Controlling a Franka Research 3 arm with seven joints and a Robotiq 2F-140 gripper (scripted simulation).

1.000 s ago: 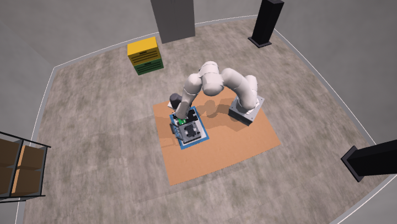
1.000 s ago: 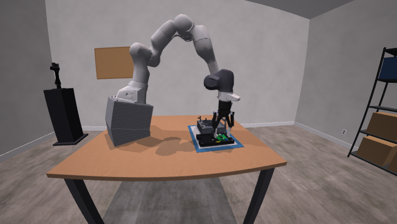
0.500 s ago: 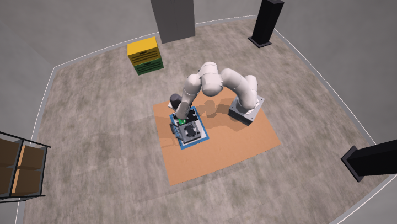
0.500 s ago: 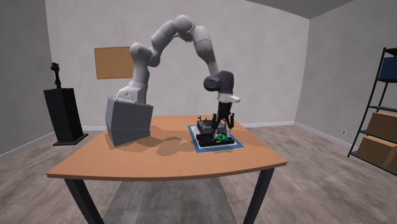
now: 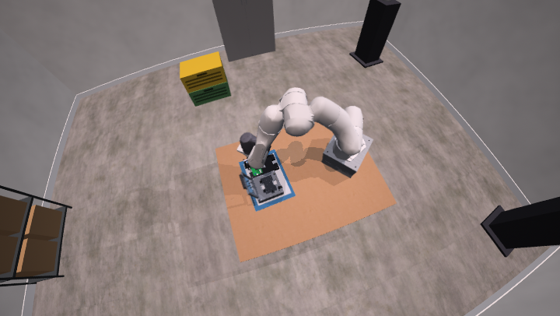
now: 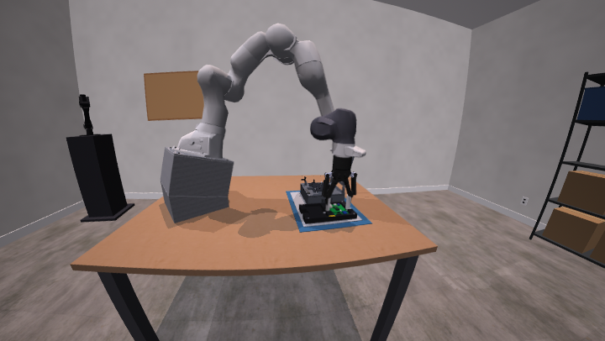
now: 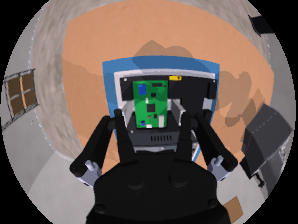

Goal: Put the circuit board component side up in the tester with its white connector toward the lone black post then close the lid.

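Now: the green circuit board 2 cm below my hand. From my hand the other things lie so: tester lid (17 cm to the left, 14 cm above, 10 cm ahead).
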